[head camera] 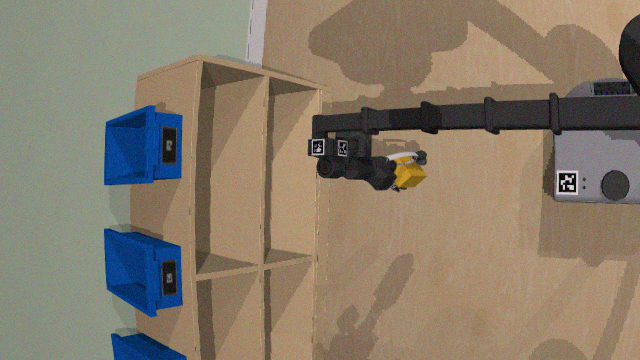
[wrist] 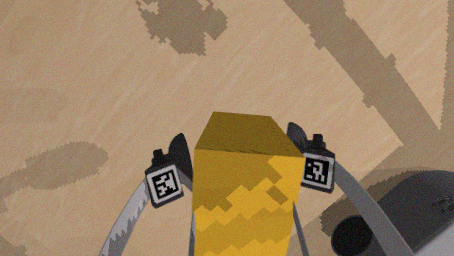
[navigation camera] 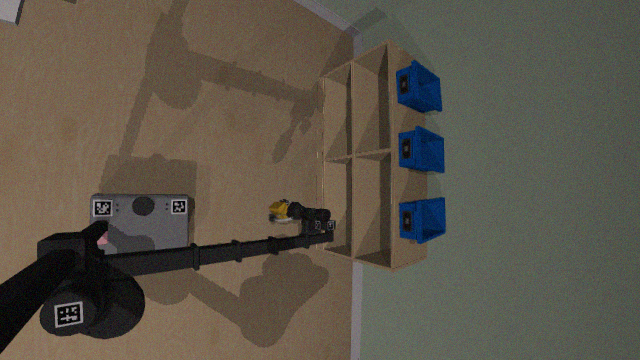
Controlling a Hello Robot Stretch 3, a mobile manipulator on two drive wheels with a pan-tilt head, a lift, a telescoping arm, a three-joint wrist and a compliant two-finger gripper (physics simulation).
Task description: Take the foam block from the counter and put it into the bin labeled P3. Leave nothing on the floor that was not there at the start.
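Where they show: robot's base at its link origin: [head camera: 613, 184] [navigation camera: 143, 205].
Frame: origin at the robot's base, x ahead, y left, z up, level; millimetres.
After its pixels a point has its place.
The yellow foam block [head camera: 412, 175] @[z 341, x -10, y -498 mm] [navigation camera: 277, 209] @[z 341, x -14, y -499 mm] [wrist: 245, 195] is between the two fingertips of my gripper [head camera: 409, 171] @[z 259, x -21, y -534 mm] [navigation camera: 278, 210] @[z 259, x -21, y -534 mm] [wrist: 237, 146] @[z 259, x -21, y -534 mm]. The gripper is shut on it, and the block is held up above the floor. In the wrist view the block's far end reaches a little past the fingertips. The blue bin labeled P3 [head camera: 171, 171] @[z 645, x -10, y -1035 mm] [navigation camera: 407, 206] @[z 658, x -7, y -1035 mm] stands on top of the shelf unit, at the upper left in the head view and lowest of the bins in the navigation view. Its label is blurred. The gripper is in front of the shelf unit, apart from the bin.
The wooden shelf unit [head camera: 192, 150] @[z 607, x -66, y -990 mm] [navigation camera: 391, 187] @[z 596, x 87, y -991 mm] has open compartments and stands against the green wall. A second blue bin [head camera: 171, 300] @[z 650, x 346, y -1044 mm] [navigation camera: 407, 162] @[z 659, x 210, y -1040 mm] and a third [head camera: 150, 350] @[z 675, x 537, y -1156 mm] [navigation camera: 406, 100] @[z 654, x 536, y -1061 mm] stand on its top. My extended arm's [head camera: 460, 117] @[z 616, x -100, y -276 mm] [navigation camera: 215, 255] @[z 618, x -103, y -161 mm] wrist end is close to the unit's front edge.
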